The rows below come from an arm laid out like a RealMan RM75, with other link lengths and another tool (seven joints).
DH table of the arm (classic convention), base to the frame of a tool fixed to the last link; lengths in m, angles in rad. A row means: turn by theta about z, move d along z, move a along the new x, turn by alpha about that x. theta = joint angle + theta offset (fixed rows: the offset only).
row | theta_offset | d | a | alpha
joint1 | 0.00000 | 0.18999 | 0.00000 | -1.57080
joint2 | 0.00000 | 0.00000 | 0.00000 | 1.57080
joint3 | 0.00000 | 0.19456 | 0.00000 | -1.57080
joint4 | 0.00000 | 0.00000 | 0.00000 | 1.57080
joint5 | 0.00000 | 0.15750 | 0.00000 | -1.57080
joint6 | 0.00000 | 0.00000 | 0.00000 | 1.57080
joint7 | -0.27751 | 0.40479 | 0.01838 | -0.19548
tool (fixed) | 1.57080 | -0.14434 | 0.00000 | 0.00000
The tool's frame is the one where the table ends.
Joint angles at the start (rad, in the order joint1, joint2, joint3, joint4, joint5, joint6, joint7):
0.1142 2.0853 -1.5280 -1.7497 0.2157 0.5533 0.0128
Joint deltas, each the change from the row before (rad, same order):
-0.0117 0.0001 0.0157 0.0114 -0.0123 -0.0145 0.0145
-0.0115 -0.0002 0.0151 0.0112 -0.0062 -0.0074 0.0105
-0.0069 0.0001 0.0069 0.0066 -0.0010 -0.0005 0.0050
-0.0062 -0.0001 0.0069 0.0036 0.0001 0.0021 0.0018
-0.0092 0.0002 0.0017 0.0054 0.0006 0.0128 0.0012
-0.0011 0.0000 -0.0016 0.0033 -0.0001 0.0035 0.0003
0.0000 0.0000 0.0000 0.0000 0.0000 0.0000 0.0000
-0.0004 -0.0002 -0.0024 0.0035 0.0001 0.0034 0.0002
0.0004 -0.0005 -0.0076 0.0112 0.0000 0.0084 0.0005
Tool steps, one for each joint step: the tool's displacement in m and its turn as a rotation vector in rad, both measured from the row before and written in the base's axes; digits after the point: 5 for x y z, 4 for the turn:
0.01036 -0.00184 0.00665 0.0229 0.0044 -0.0233
0.01092 -0.00269 0.00471 0.0157 0.0055 -0.0261
0.00657 -0.00206 0.00109 0.0043 0.0047 -0.0168
0.00560 -0.00201 0.00127 0.0032 0.0024 -0.0147
0.00831 -0.00383 -0.00273 -0.0094 0.0025 -0.0246
0.00193 -0.00082 -0.00177 -0.0052 0.0003 -0.0059
0.00000 0.00000 0.00000 0.0000 0.0000 0.0000
0.00154 -0.00065 -0.00203 -0.0060 0.0002 -0.0049
0.00380 -0.00152 -0.00603 -0.0175 0.0002 -0.0121

